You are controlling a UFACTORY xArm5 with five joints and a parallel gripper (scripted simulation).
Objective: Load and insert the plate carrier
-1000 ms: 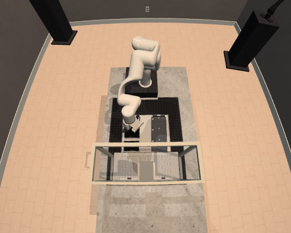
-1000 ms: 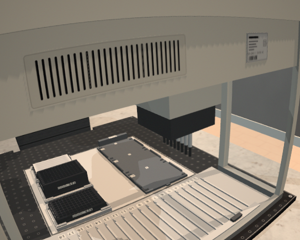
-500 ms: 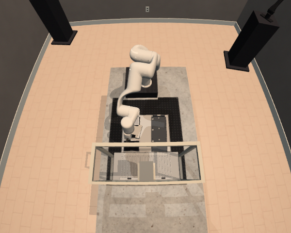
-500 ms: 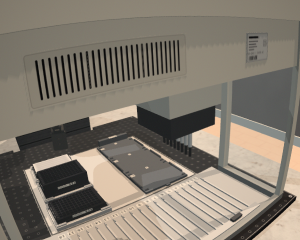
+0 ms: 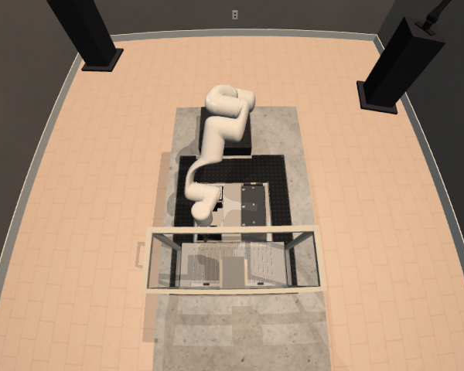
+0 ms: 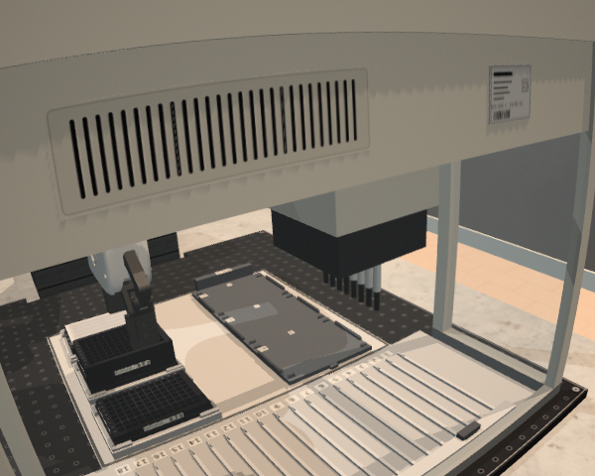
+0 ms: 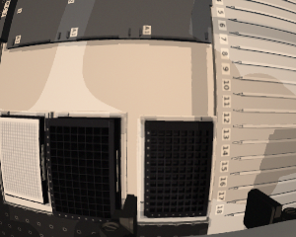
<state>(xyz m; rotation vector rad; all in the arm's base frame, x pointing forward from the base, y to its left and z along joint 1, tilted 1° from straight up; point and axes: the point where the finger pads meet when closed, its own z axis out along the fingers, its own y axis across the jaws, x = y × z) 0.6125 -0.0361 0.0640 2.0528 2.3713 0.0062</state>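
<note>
The plate lies 12 cm below my hand. Round my hand: plate carrier 22 cm to the left, 15 cm behind, 12 cm below.
</note>
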